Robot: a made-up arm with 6 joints.
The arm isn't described. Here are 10 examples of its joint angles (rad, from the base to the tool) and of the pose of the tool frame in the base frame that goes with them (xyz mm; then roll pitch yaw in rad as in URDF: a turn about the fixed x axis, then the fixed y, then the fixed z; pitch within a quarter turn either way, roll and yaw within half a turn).
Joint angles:
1: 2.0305 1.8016 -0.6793 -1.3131 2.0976 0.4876
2: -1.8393 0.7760 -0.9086 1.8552 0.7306 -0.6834
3: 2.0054 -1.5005 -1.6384 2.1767 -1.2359 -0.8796
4: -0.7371 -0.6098 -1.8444 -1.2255 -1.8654 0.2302
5: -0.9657 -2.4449 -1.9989 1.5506 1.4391 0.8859
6: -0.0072 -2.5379 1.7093 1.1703 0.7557 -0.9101
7: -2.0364 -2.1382 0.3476 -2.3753 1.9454 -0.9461
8: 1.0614 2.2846 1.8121 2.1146 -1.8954 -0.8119
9: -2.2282 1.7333 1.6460 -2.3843 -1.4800 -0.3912
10: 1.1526 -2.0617 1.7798 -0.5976 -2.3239 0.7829
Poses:
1: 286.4 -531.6 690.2 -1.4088 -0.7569 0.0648
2: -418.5 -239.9 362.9 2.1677 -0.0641 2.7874
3: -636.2 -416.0 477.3 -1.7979 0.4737 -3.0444
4: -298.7 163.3 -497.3 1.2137 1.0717 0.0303
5: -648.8 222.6 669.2 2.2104 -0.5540 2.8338
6: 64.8 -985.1 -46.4 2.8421 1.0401 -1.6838
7: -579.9 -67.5 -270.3 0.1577 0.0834 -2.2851
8: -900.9 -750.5 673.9 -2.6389 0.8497 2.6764
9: -15.3 492.6 291.5 -0.1994 0.7983 -2.9439
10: 25.6 113.7 211.5 -0.3033 -0.7330 2.0544
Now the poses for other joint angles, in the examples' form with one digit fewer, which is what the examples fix.
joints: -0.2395 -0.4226 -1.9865 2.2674 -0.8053 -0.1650
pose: -474 -196 754 -2.747 -1.225 1.902
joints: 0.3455 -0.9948 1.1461 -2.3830 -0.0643 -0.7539
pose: -844 295 -329 1.716 -0.291 2.227
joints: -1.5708 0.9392 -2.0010 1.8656 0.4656 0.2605
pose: -188 55 -321 0.782 0.899 3.039
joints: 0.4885 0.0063 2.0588 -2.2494 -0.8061 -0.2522
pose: -1107 -96 414 1.273 -1.257 -2.954
